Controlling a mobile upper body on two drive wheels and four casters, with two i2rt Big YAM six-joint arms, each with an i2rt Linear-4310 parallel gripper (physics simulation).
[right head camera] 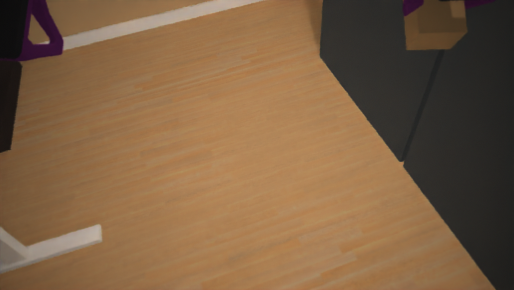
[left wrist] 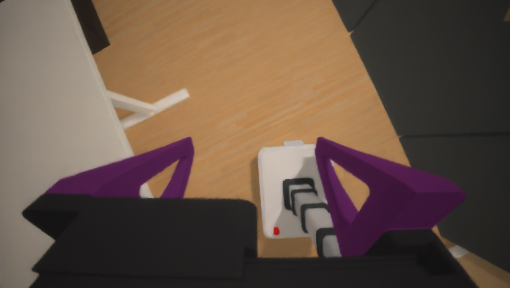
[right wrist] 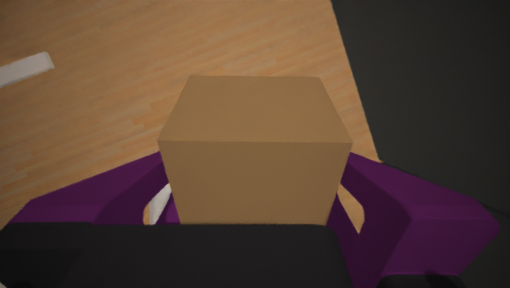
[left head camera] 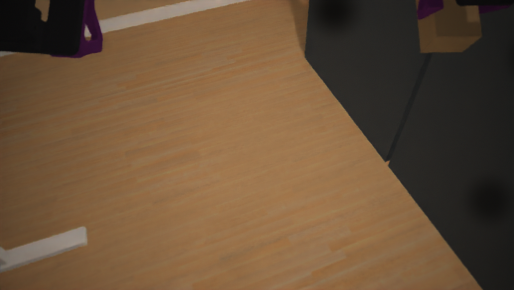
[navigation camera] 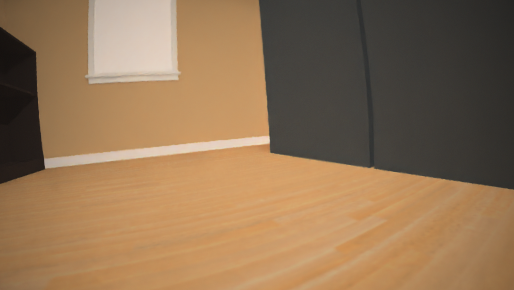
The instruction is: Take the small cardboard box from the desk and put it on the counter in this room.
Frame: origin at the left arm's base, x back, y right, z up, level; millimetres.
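Where they show: left gripper, fingertip midpoint: [right head camera: 11, 45] [left wrist: 254, 144] [left head camera: 46, 41]; right gripper, fingertip midpoint: [right head camera: 427, 10] [right wrist: 253, 145] [left head camera: 440, 14].
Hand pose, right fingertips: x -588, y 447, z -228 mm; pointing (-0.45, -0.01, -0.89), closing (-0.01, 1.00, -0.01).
Note:
After its pixels a point has its place.
The small brown cardboard box [left head camera: 445, 42] {y 437, x -527, z -233 mm} [right head camera: 431, 41] {y 442, x -531, z -239 mm} [right wrist: 255, 107] {y 448, x -608, z -191 mm} is held between the purple fingers of my right gripper [right wrist: 253, 145] {y 447, x -588, z -228 mm}, above the floor. In both head views the box shows at the top right, in front of dark grey panels. My left gripper [left wrist: 254, 144] {y 1, x -373, z -113 mm} is open, with no object between its fingers. In the left wrist view a white table top [left wrist: 45, 125] {y -670, x -474, z -460 mm}, which may be the desk, is at the left. No counter top can be made out; I cannot tell whether the dark panels belong to the counter.
Tall dark grey panels [left head camera: 450, 130] {y 858, x -1001, z -946 mm} [right head camera: 460, 125] {y 850, x -1021, z -943 mm} [left wrist: 445, 65] {y 976, x -695, z -871 mm} [navigation camera: 315, 80] stand along the right. A dark shelf unit [navigation camera: 30, 125] {y -1639, x -2035, z -1009 mm} stands at the left, and a tan wall [navigation camera: 220, 90] {y 45, x -2798, z -775 mm} with a white window [navigation camera: 132, 35] {y -796, x -2467, z -175 mm} is behind. A white leg [left head camera: 55, 246] [right head camera: 75, 242] [left wrist: 170, 100] rests on the wooden floor.

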